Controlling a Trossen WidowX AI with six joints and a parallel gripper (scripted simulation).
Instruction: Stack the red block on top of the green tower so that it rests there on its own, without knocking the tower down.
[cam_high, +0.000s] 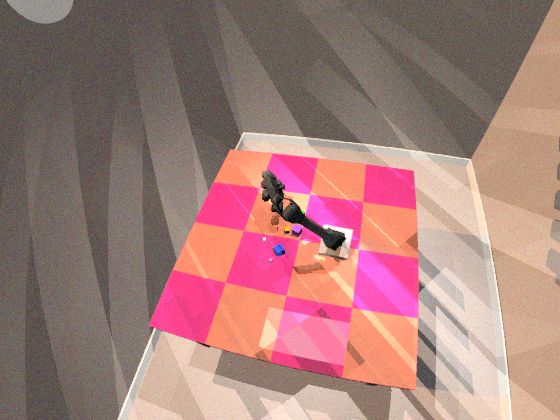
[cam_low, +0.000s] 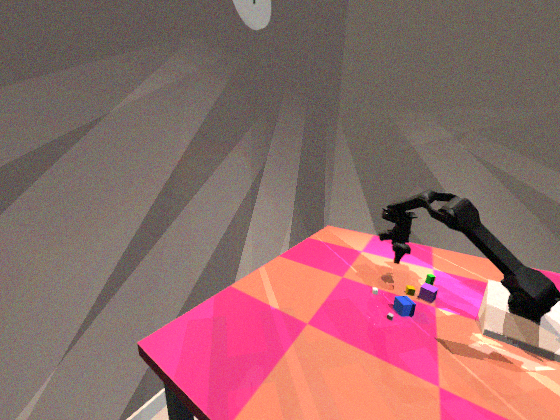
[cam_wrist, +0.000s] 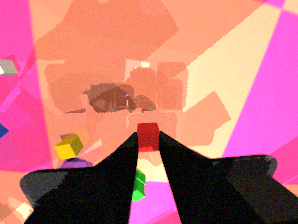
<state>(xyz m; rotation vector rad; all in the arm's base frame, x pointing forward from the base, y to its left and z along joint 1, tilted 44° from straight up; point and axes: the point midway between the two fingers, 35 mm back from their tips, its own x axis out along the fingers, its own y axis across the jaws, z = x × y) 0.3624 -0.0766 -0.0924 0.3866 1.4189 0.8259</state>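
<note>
The purple cube is 130 mm behind my gripper tip, 100 mm to the left of it and 40 mm below it. From my gripper tip the other things lie so: red block: right at my gripper tip; then blue cube: 80 mm behind, 240 mm to the left, 40 mm below; then yellow cube: 80 mm behind, 110 mm to the left, 50 mm below.
</note>
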